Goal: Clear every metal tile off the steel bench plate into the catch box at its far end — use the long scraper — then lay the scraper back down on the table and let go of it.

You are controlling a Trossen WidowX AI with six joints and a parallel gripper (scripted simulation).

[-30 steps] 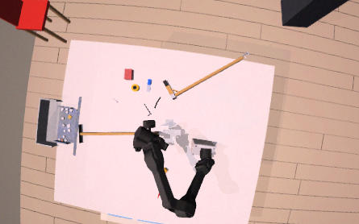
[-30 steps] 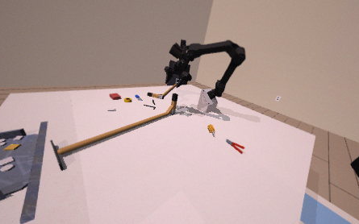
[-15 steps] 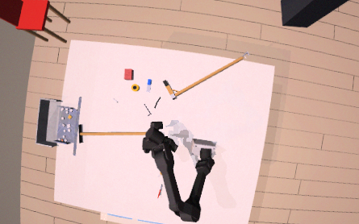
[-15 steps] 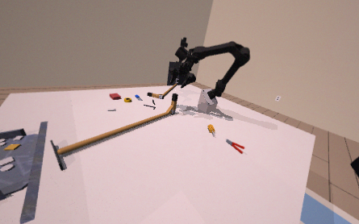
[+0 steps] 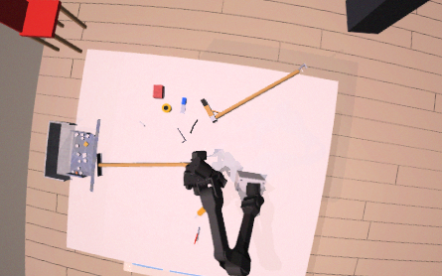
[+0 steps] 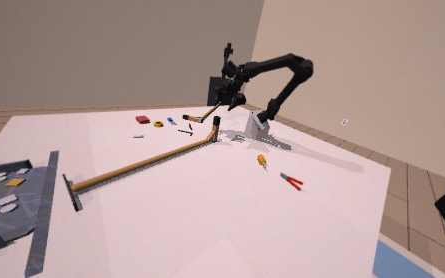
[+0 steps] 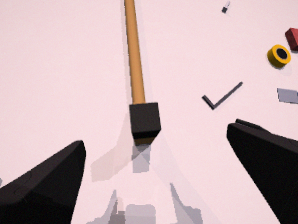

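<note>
Right now the hex key is 18 cm below my gripper tip, 14 cm to the right of it and 9 cm ahead of it. The rest, counted from my gripper tip: yellow ring 32 cm to the right, 18 cm below, 18 cm ahead; then blue-white piece 34 cm to the right, 18 cm below, 8 cm ahead; then yellow tool 29 cm to the left, 17 cm below, 2 cm behind.
</note>
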